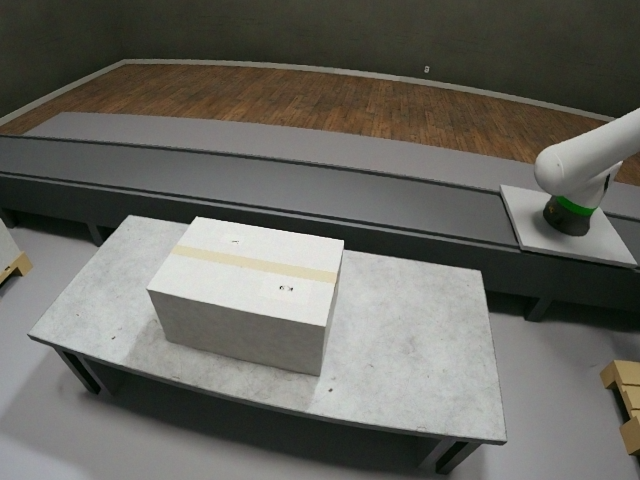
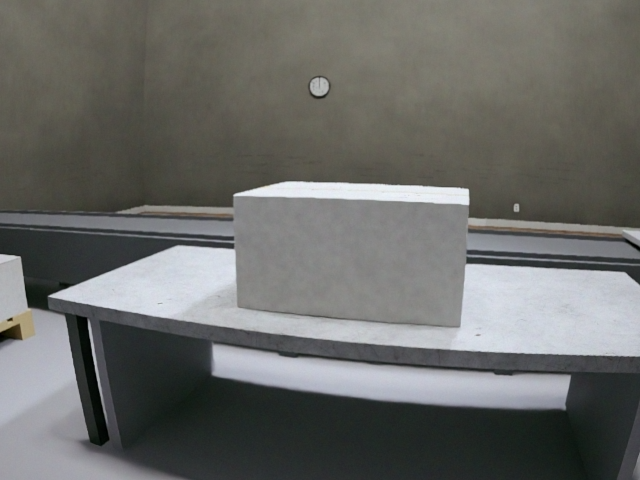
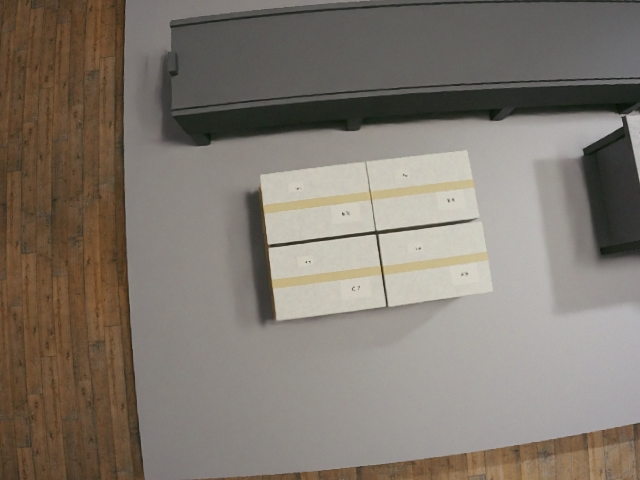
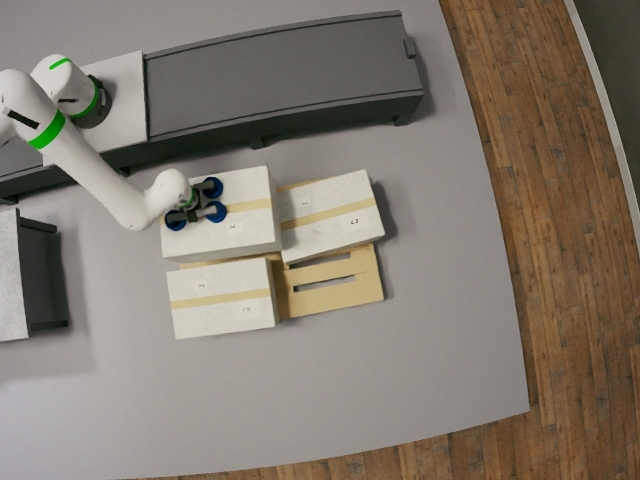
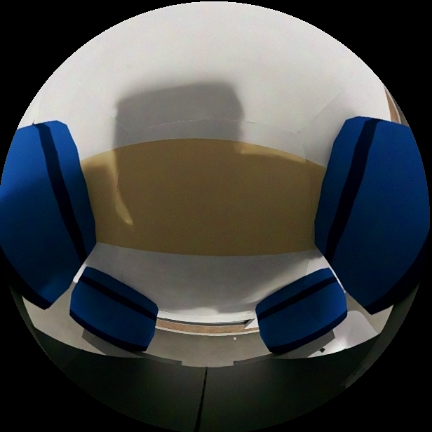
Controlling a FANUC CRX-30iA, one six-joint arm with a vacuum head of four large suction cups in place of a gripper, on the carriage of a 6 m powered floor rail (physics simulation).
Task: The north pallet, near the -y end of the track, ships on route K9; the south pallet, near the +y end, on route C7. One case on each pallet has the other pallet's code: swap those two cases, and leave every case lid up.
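Note:
My gripper [image 4: 194,203] [image 5: 207,240] has its blue cups on the lid of a taped white case [image 4: 242,235] [image 5: 200,60] and holds it lid up, slightly above the back left of the south pallet [image 4: 330,269]; its code is unreadable. A skewed case [image 4: 330,193] lies lid up at back right; its label looks like C7. Another case [image 4: 222,281] lies lid up at front left. A case [image 1: 242,289] [image 2: 351,253] marked K9 sits lid up on the table. On the north pallet, a C7 case [image 3: 320,302] is front left; K9 reads on the back-right case [image 3: 413,211].
The table [image 1: 413,330] [image 2: 542,310] [image 4: 12,289] stands between the pallets. The rail [image 1: 310,186] [image 3: 387,56] [image 4: 284,77] runs behind them. Two more north cases [image 3: 315,227] [image 3: 434,286] lie lid up.

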